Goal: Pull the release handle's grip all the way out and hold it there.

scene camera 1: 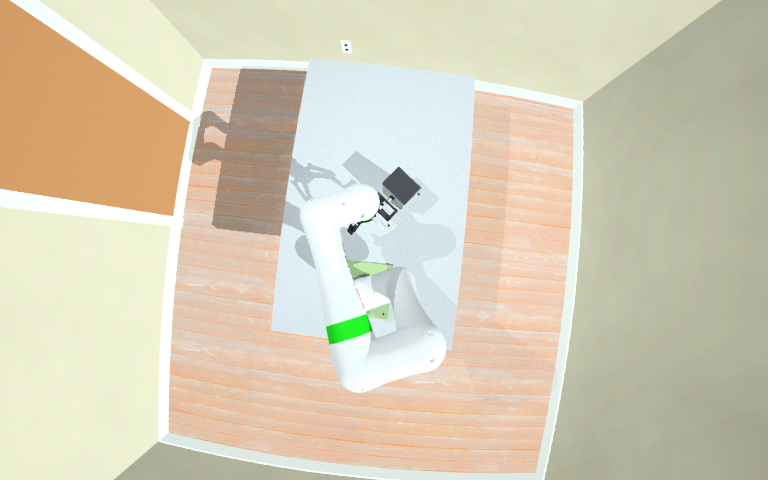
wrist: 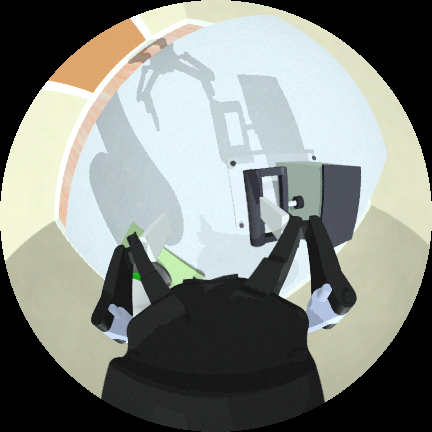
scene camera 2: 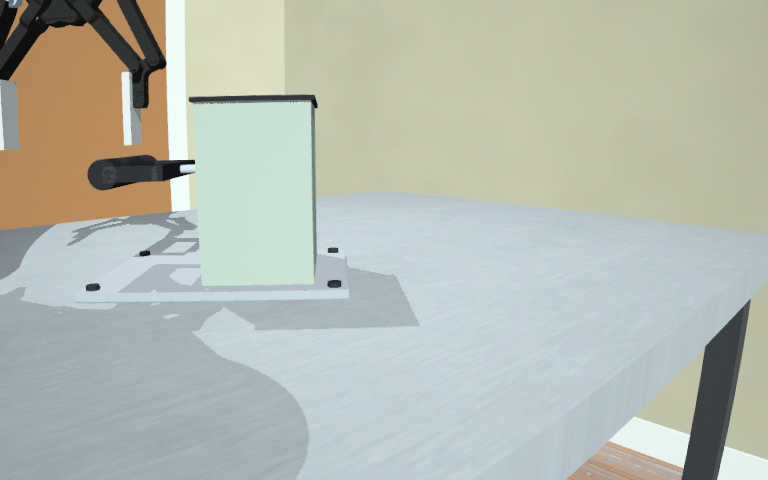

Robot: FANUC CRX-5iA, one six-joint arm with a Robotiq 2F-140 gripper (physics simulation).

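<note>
The release handle's black grip [scene camera 2: 103,174] [wrist: 254,210] is a thick bar on a rectangular frame. A short pale rod [scene camera 2: 187,168] [wrist: 292,204] joins the frame to a pale green housing [scene camera 2: 254,192] [wrist: 302,182] with a dark lid [scene camera 1: 402,183] [wrist: 342,200]. My gripper [scene camera 2: 70,113] [wrist: 213,214] is open and empty, its two pale pads wide apart. In scene camera 2, the right pad ends slightly above the grip's height and the left pad stands further left. In the wrist view, the right pad overlaps the frame's opening. The arm partly hides the gripper in scene camera 1.
The housing stands on a pale base plate [scene camera 2: 169,295] [wrist: 234,192] with dark bolts, on the grey table [scene camera 1: 385,113] [scene camera 2: 509,283] [wrist: 310,100]. A light green plate [scene camera 1: 370,267] [wrist: 175,262] is near the arm's base. The white arm [scene camera 1: 334,260] reaches over the table's left part.
</note>
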